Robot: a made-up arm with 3 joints.
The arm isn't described. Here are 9 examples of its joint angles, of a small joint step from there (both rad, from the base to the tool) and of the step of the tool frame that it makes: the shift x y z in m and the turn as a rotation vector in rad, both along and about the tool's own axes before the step.
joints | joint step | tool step
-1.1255 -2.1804 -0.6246 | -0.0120 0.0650 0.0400 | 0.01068 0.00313 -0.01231 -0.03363 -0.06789 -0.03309
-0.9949 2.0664 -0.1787 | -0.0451 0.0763 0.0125 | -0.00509 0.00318 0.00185 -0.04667 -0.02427 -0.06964
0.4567 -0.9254 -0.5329 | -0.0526 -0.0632 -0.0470 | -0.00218 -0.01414 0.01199 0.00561 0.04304 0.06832
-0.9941 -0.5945 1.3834 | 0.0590 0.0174 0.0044 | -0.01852 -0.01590 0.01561 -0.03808 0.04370 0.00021
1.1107 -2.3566 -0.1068 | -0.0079 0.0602 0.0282 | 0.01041 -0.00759 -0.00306 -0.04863 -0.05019 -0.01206
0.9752 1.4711 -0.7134 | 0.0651 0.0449 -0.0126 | -0.00106 -0.00639 0.00631 -0.07258 -0.02291 -0.00815
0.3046 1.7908 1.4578 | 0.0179 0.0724 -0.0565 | 0.00214 -0.01803 0.02120 -0.03060 0.04503 0.05463
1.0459 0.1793 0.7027 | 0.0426 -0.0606 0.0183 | -0.01401 0.01490 -0.00796 0.04835 0.03943 -0.00647
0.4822 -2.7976 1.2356 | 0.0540 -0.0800 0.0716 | 0.02737 0.02462 -0.03471 0.05231 -0.11176 -0.05451
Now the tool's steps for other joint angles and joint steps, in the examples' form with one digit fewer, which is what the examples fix.
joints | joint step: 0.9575 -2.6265 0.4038 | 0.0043 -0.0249 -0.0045
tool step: -0.0034 0.0068 -0.0023 0.0239 0.0095 -0.0042
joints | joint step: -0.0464 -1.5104 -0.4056 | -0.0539 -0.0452 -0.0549
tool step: -0.0084 -0.0124 0.0207 -0.0168 0.0645 0.0533
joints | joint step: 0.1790 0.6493 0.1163 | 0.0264 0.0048 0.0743
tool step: 0.0240 -0.0078 -0.0169 -0.0063 -0.0539 0.0341
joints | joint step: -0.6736 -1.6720 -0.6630 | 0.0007 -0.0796 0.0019
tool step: 0.0056 -0.0105 0.0039 0.0313 0.0390 0.0614
